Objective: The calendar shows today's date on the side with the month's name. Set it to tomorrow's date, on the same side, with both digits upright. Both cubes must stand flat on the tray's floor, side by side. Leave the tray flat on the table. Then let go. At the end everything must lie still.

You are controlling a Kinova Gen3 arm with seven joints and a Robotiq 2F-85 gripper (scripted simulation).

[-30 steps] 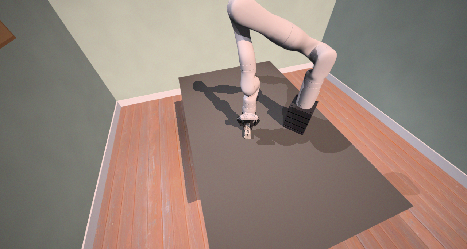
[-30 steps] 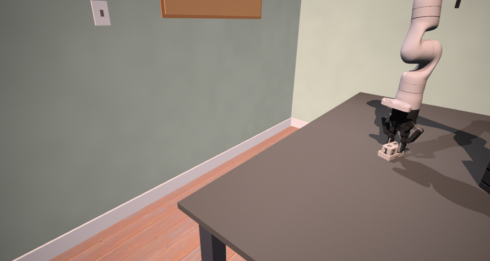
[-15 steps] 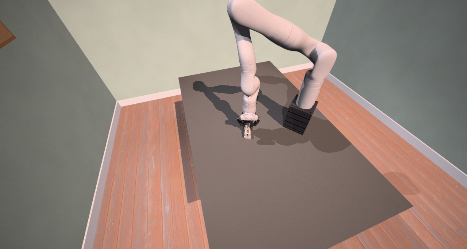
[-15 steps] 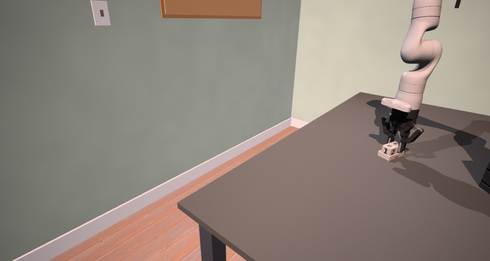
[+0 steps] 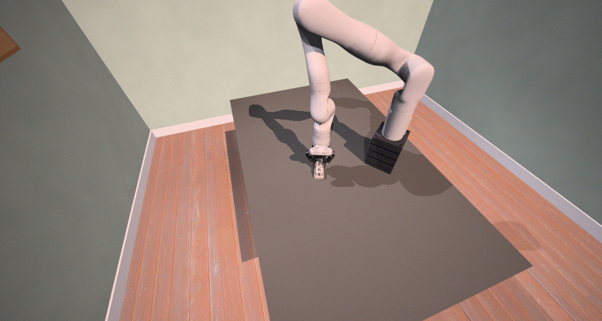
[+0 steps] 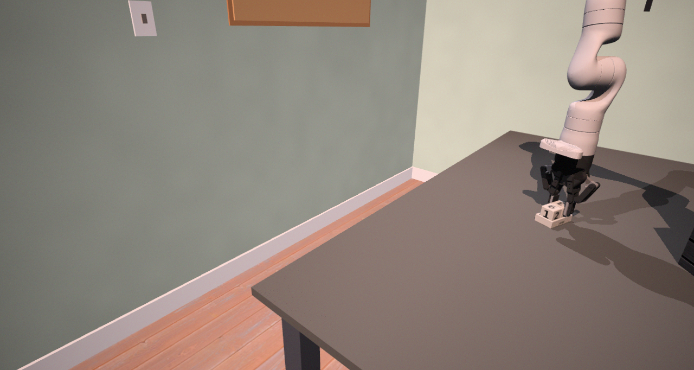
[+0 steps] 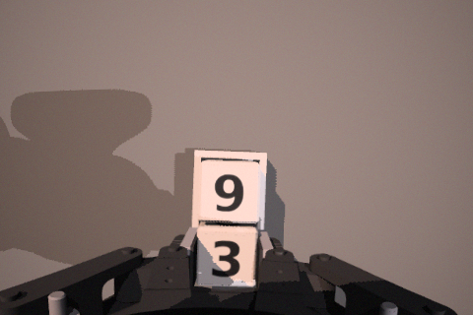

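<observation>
The cube is 1 cm below my hand. From my hand the other things lie so: pale tray: 3 cm below, 2 cm to the left, 1 cm ahead.
</observation>
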